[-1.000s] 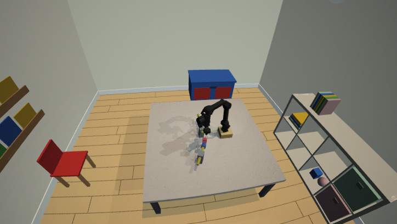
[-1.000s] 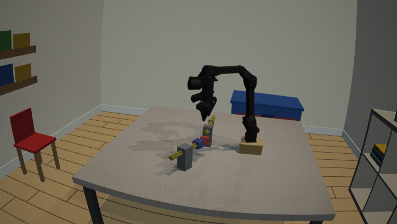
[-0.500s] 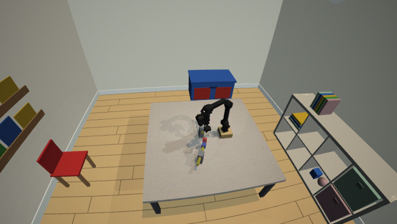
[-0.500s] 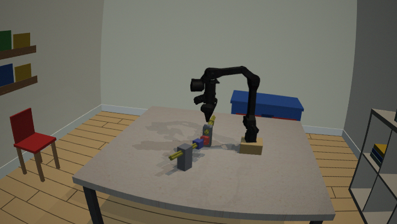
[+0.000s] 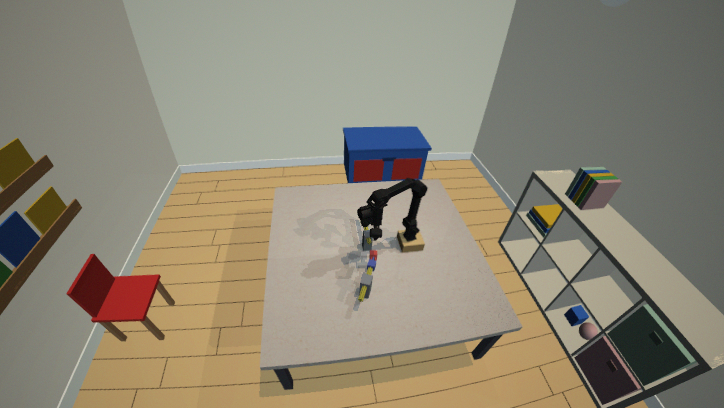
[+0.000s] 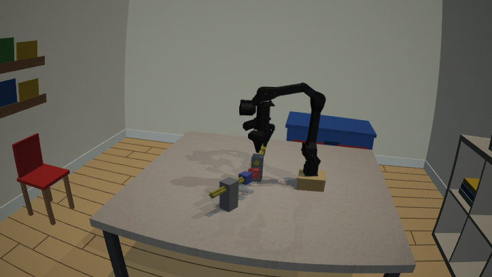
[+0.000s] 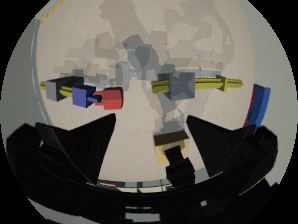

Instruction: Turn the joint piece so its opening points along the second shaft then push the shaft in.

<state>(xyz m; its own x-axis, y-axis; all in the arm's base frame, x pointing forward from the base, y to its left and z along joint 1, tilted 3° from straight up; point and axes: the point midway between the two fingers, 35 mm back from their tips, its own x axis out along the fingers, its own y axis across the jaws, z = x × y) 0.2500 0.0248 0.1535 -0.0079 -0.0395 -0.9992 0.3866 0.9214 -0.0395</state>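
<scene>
The red joint piece is 3 cm ahead of my gripper tip, 8 cm to the left of it and 9 cm below it.
</scene>
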